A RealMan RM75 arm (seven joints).
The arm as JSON. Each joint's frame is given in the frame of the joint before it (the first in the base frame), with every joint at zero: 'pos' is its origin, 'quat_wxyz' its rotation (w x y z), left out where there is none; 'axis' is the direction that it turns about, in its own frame. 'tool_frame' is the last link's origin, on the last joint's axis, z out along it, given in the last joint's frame.
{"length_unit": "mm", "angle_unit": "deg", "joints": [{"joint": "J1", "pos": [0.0, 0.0, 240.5], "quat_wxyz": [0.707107, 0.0, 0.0, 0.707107], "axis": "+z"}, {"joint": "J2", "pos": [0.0, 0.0, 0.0], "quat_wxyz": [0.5, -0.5, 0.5, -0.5], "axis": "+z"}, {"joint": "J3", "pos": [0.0, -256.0, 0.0], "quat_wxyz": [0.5, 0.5, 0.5, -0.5], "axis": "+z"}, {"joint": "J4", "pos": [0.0, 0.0, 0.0], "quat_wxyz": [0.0, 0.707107, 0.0, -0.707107], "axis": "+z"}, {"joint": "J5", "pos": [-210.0, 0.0, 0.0], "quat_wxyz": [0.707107, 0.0, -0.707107, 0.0], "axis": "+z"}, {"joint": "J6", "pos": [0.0, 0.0, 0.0], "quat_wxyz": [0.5, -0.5, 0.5, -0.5], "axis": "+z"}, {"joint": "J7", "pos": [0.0, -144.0, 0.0], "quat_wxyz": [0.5, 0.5, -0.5, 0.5], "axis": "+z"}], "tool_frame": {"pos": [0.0, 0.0, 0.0], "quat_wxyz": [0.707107, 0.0, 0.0, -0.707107]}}
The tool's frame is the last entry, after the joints.
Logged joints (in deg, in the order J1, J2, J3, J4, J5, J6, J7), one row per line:
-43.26 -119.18 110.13 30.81 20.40 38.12 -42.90
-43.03 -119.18 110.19 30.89 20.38 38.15 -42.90
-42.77 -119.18 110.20 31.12 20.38 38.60 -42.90
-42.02 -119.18 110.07 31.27 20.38 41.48 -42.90
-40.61 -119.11 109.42 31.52 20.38 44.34 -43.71
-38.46 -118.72 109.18 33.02 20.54 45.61 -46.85
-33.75 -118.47 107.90 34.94 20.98 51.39 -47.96
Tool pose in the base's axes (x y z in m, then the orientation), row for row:
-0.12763 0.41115 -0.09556 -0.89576 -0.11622 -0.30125 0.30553
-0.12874 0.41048 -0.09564 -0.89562 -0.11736 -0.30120 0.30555
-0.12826 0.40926 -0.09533 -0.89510 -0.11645 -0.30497 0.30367
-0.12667 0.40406 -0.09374 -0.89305 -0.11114 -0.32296 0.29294
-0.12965 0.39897 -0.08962 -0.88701 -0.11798 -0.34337 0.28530
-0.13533 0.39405 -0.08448 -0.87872 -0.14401 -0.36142 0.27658
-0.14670 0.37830 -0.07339 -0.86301 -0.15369 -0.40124 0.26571
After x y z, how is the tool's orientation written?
As a quaternion, x y z w.
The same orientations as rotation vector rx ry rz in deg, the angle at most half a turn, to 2 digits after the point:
-135.86 -17.63 -45.69
-135.84 -17.80 -45.68
-135.89 -17.68 -46.30
-136.30 -16.96 -49.29
-135.90 -18.08 -52.61
-135.23 -22.16 -55.62
-133.55 -23.78 -62.09

